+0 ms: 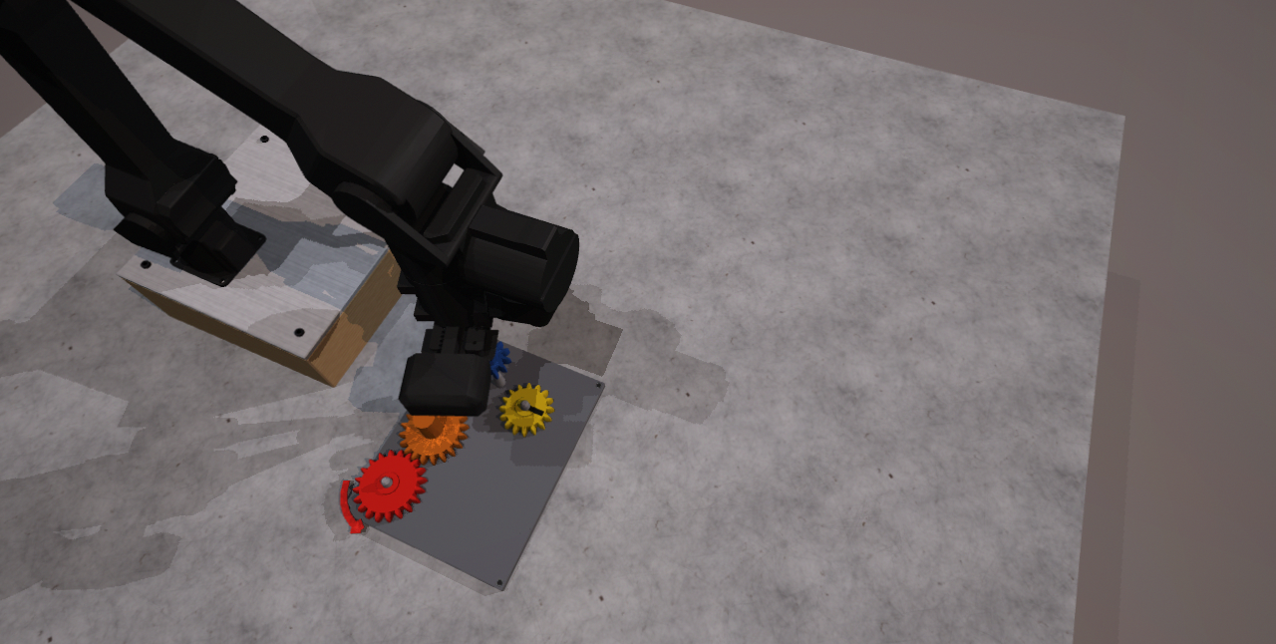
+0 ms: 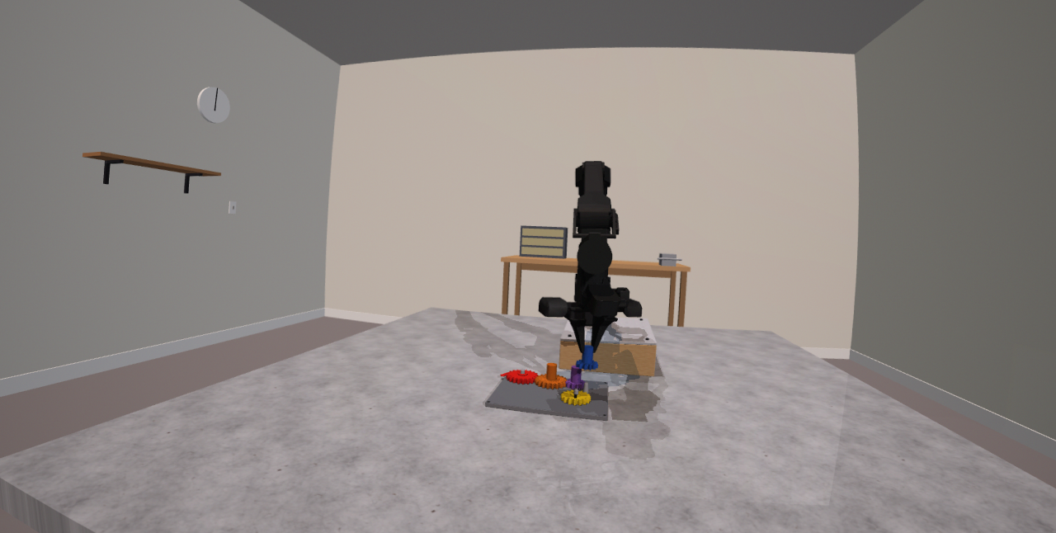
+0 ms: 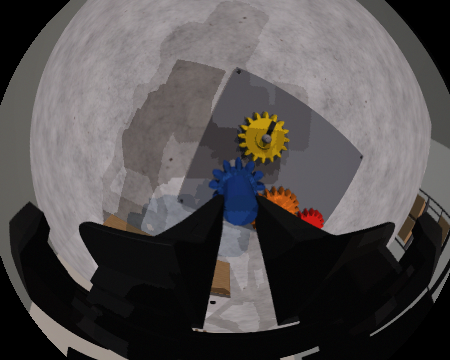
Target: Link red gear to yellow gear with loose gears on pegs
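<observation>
The purple gear is 3 cm behind my gripper tip, 2 cm to the right of it and 6 cm below it. The rest, counted from my gripper tip: yellow gear 4 cm ahead, 1 cm to the right, 7 cm below; orange gear 3 cm behind, 7 cm to the right, 6 cm below; blue gear 1 cm below.
</observation>
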